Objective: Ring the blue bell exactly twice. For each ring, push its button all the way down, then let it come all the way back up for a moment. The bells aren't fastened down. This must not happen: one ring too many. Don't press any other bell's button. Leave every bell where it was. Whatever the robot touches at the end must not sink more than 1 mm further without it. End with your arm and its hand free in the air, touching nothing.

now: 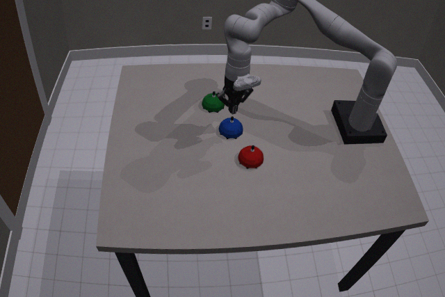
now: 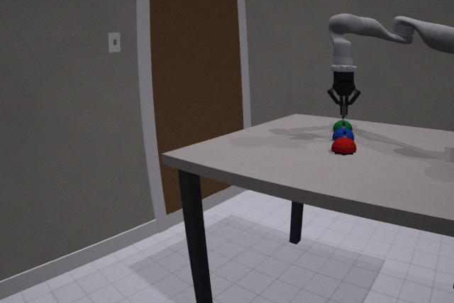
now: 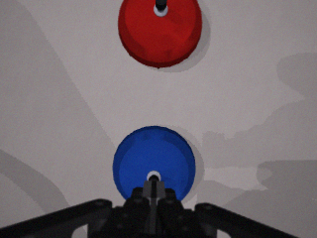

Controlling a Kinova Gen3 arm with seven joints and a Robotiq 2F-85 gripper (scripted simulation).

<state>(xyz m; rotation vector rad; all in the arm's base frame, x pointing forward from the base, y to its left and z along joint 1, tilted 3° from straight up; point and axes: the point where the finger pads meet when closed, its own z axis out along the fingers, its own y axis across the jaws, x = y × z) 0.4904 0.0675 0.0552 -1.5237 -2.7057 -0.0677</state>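
The blue bell lies 70 mm below my hand. Also, from my hand: red bell: 120 mm to the left, 80 mm behind, 70 mm below; green bell: 120 mm to the right, 70 mm below, 70 mm ahead.
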